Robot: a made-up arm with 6 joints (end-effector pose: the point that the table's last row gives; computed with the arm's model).
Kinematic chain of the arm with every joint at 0, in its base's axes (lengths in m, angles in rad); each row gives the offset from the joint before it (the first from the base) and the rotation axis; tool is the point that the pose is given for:
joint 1: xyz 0 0 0.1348 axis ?
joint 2: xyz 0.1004 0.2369 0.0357 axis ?
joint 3: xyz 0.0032 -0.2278 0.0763 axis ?
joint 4: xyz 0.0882 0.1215 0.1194 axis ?
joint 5: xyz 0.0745 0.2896 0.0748 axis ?
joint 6: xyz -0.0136 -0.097 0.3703 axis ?
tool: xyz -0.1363 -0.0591 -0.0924
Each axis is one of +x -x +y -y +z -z.
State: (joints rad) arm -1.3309 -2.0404 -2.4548 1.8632 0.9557 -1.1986
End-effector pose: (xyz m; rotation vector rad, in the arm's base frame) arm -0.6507 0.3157 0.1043 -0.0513 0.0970 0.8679
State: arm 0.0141 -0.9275 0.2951 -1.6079 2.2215 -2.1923
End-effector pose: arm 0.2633 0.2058 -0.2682 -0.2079 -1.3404 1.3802
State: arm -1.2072 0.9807 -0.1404 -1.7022 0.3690 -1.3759
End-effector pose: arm -0.0570 0.5006 0.3227 0.7554 -1.5918 0.1509
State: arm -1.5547 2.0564 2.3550 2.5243 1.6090 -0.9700
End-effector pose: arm 0.5210 0.6105 0.2161 -0.3453 1.4550 -1.5709
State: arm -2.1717 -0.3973 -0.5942 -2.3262 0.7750 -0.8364
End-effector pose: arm -0.0695 0.0622 0.4686 0.6978 1.6674 1.6942
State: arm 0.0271 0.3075 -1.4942 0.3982 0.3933 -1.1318
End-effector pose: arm -0.4541 0.2400 0.3192 1.7641 -1.4592 0.5955
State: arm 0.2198 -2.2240 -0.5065 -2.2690 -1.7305 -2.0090
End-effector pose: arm 0.3696 0.0998 0.0236 -1.9236 -0.3304 -1.3209
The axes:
joint 1: +y
joint 2: +x
joint 3: +y
joint 4: +x
joint 5: -z
joint 6: -x

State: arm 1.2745 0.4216 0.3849 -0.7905 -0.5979 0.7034
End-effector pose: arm 0.5575 0.2794 -0.1012 -0.1916 1.1976 1.3938
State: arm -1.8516 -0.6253 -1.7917 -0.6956 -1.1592 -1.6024
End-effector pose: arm 0.0912 0.5105 -0.0812 -1.3166 -1.8886 0.3148
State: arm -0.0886 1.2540 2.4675 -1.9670 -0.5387 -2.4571
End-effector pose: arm -0.1184 0.0621 0.4833 -0.0302 2.6275 0.9587
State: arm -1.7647 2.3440 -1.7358 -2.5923 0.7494 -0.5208
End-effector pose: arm 0.1011 0.2957 0.5970 1.1751 -0.3805 -1.4969
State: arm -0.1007 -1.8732 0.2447 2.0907 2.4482 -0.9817
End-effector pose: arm 0.3623 0.7317 0.7019 0.6508 -1.1191 -2.5405
